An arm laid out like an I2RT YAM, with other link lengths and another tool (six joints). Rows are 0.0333 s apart.
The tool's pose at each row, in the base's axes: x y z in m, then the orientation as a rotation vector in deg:
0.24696, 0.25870, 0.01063, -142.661, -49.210, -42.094
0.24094, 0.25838, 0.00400, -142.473, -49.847, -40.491
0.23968, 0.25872, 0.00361, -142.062, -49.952, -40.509
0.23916, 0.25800, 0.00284, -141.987, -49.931, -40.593
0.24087, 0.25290, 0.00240, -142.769, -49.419, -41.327
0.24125, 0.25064, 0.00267, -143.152, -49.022, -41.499
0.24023, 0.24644, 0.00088, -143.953, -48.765, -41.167
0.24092, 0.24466, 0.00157, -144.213, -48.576, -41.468
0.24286, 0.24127, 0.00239, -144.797, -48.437, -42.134
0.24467, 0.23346, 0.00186, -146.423, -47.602, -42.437
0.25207, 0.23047, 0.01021, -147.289, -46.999, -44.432
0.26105, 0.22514, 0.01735, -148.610, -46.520, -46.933
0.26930, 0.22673, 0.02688, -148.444, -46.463, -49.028
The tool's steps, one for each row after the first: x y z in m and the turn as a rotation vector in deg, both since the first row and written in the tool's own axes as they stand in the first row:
-0.00812, -0.00239, 0.00293, 0.807, -0.977, -0.126
-0.00905, -0.00339, 0.00297, 1.145, -0.815, -0.210
-0.01018, -0.00305, 0.00302, 1.175, -0.730, -0.213
-0.01155, 0.00187, 0.00129, 0.224, -0.530, 0.011
-0.01213, 0.00372, 0.00003, -0.155, -0.507, 0.261
-0.01573, 0.00647, -0.00112, -0.685, -0.982, 0.518
-0.01565, 0.00808, -0.00235, -1.026, -0.881, 0.592
-0.01536, 0.01166, -0.00410, -1.801, -0.726, 0.555
-0.01791, 0.01864, -0.00714, -3.281, -1.071, 1.082
-0.00930, 0.02401, -0.01266, -4.848, -0.207, 1.087
-0.00138, 0.03236, -0.01791, -7.040, 0.685, 0.887
0.01053, 0.03471, -0.02167, -7.824, 1.896, 0.484

